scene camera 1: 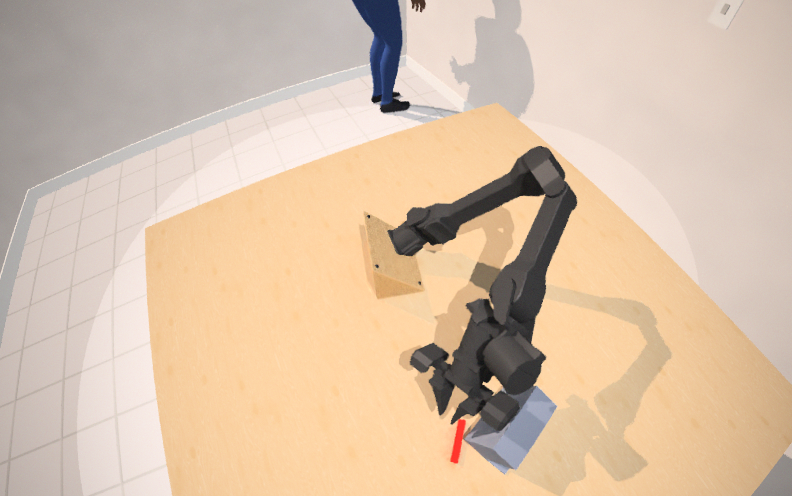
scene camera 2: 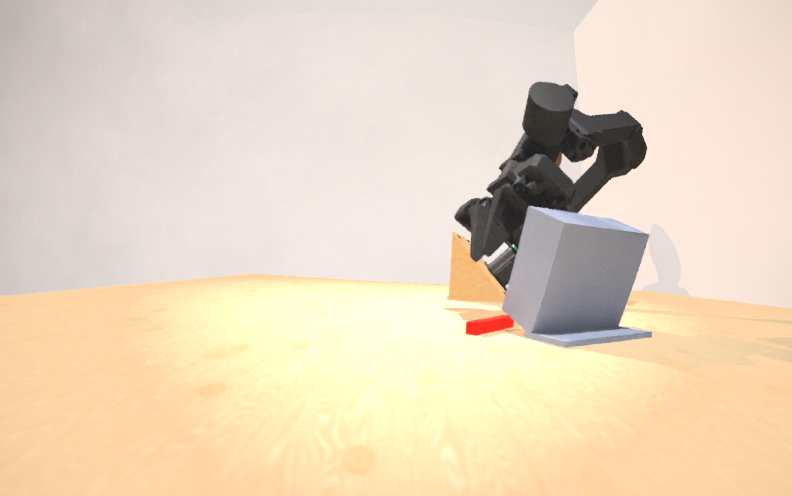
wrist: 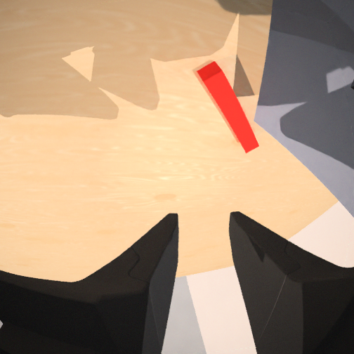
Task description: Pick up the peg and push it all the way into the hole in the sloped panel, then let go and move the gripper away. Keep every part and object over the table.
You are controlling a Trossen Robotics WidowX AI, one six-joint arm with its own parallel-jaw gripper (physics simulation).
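Pixels of known places: gripper, fingertip midpoint: (scene camera 1: 446,418) (scene camera 2: 479,257); arm's base at its link origin: (scene camera 1: 400,243) (scene camera 2: 495,276).
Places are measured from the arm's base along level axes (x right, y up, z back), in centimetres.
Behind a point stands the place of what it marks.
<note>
The red peg (scene camera 1: 458,441) {x 6.4, y -3.1, z -44.2 cm} (scene camera 2: 489,324) {x 6.7, y -3.5, z -45.7 cm} (wrist: 229,107) lies flat on the table, close beside the blue-grey block. My gripper (scene camera 1: 447,418) {x 7.6, y 3.3, z -40.1 cm} (wrist: 203,221) is open with a modest gap and nothing between its fingers. It is tilted downward and stands above the table, near one end of the peg; in the wrist view the peg lies beyond the fingertips, a little to the right. The wooden sloped panel (scene camera 1: 392,257) {x 3.8, y 3.0, z -4.9 cm} (scene camera 2: 464,274) {x 7.1, y 0.5, z -10.2 cm} stands behind, by the arm's base. The arm covers part of its face, and I cannot make out the hole.
A blue-grey block (scene camera 1: 521,431) {x -1.9, y 7.4, z -47.4 cm} (scene camera 2: 590,280) {x -2.8, y 1.4, z -48.2 cm} (wrist: 310,65) with a slanted shape and a thin foot stands right beside the peg, under one side of the gripper. The wooden table (scene camera 1: 263,350) {x 37.4, y -4.3, z -12.2 cm} (scene camera 2: 233,379) {x 22.6, y -4.3, z -68.1 cm} carries everything. A person (scene camera 1: 382,46) stands on the floor past the table's far edge.
</note>
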